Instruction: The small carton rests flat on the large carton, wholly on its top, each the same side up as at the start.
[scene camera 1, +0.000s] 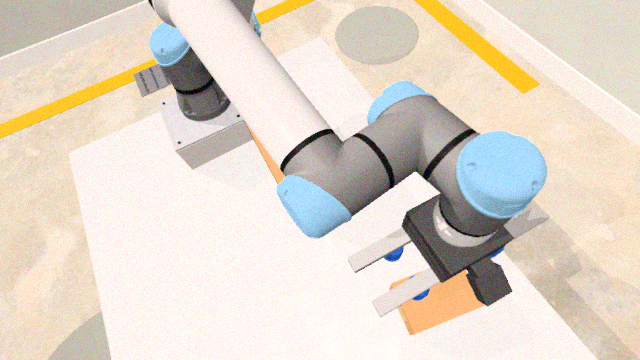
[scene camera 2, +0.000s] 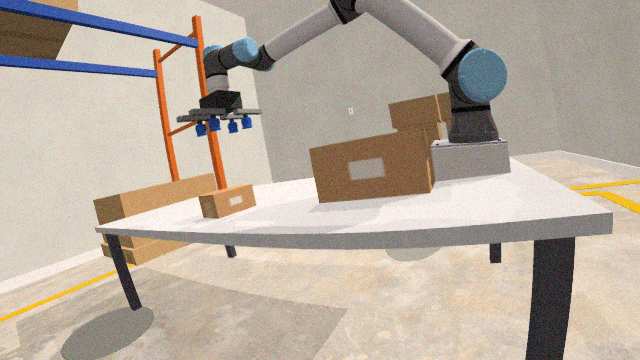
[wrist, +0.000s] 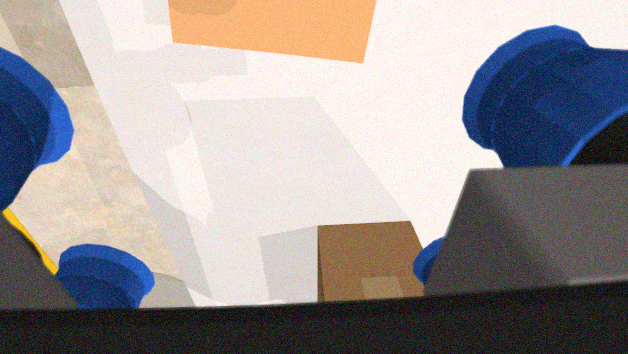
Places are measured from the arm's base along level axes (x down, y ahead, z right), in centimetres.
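Pixels of known places: end effector, tool point: (scene camera 2: 225, 131) (wrist: 277, 202); arm's base, origin of the base link: (scene camera 1: 206, 101) (scene camera 2: 473, 140).
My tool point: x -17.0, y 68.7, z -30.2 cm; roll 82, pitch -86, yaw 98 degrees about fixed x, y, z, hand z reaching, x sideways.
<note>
For each thing: its top centre in the pictures, then the offset to it from my tool point. Level surfaces: height alone.
- small carton, middle of its top: (scene camera 1: 437, 293) (scene camera 2: 225, 189) dx +18.8, dy +5.3, dz -0.9 cm
- large carton, middle of its top: (scene camera 2: 369, 137) dx +11.2, dy -42.1, dz +13.6 cm
- white table, its level: dx +26.4 cm
The small carton (scene camera 1: 445, 307) (scene camera 2: 227, 201) (wrist: 280, 30) lies flat on the table, apart from the large carton, with a white label on one side. The large carton (scene camera 2: 370, 167) stands on the table beside the arm's base, with a white label on its long side; in the wrist view its brown end (wrist: 370, 255) shows at the bottom, and in scene camera 1 the arm hides most of it. My gripper (scene camera 1: 450, 265) (scene camera 2: 223, 125) hangs well above the small carton, its suction cups pointing down and touching nothing. Its blue cups (wrist: 530, 100) frame the wrist view. It is open and empty.
The arm's base (scene camera 1: 215, 145) (scene camera 2: 470, 160) is mounted on the white table (scene camera 1: 200, 250) (scene camera 2: 500, 205). An orange and blue rack (scene camera 2: 217, 160) stands behind the table. Other cartons (scene camera 2: 412, 112) show behind the large carton, and more cartons (scene camera 2: 165, 196) are stacked beyond the table's left end.
</note>
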